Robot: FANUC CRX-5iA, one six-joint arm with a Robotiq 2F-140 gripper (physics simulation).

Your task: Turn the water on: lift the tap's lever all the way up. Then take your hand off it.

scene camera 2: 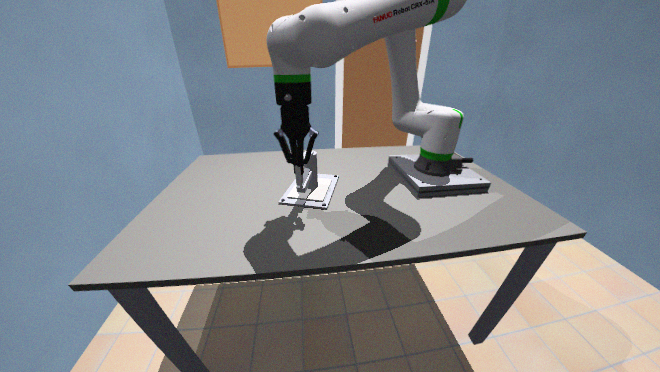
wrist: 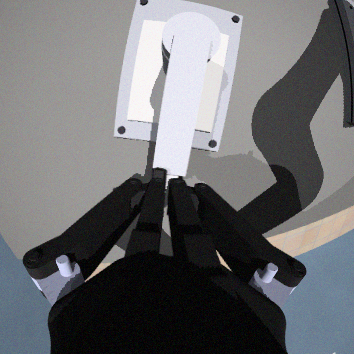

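Pixels of known places: gripper, between the fingertips: [scene camera 2: 299, 183]; arm's base, origin of its link: [scene camera 2: 431, 168].
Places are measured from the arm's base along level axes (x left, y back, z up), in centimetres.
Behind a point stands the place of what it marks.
The tap [scene camera 2: 313, 172] {x 7.9, y -49.8, z 3.9 cm} stands on a pale plate [scene camera 2: 332, 184] {x 4.2, y -42.6, z -3.4 cm} [wrist: 124, 100] {x 9.8, y -59.5, z -3.4 cm} with dark bolts at its corners. In the wrist view its lever [wrist: 182, 100] {x 11.0, y -52.1, z 11.4 cm} is a long pale bar that runs from the round top of the tap towards my fingers and covers the spout below. My gripper [scene camera 2: 299, 184] {x 17.8, y -54.2, z 5.0 cm} [wrist: 165, 163] {x 17.8, y -54.2, z 5.0 cm} is shut and empty, pointing down at the lever's free end, with its tips low in front of the tap. In the scene view the fingers hide most of the lever, so its exact tilt and any contact cannot be told.
The tap's plate lies on the grey table [scene camera 2: 165, 220] {x 21.9, y -97.8, z -4.2 cm}. The arm's base plate [scene camera 2: 452, 189] {x 14.2, y 1.4, z -2.0 cm} stands to the right of the tap in the scene view, and its dark edge [wrist: 348, 100] {x 9.9, y -12.7, z -3.1 cm} shows at the right of the wrist view. Arm shadows cross the table.
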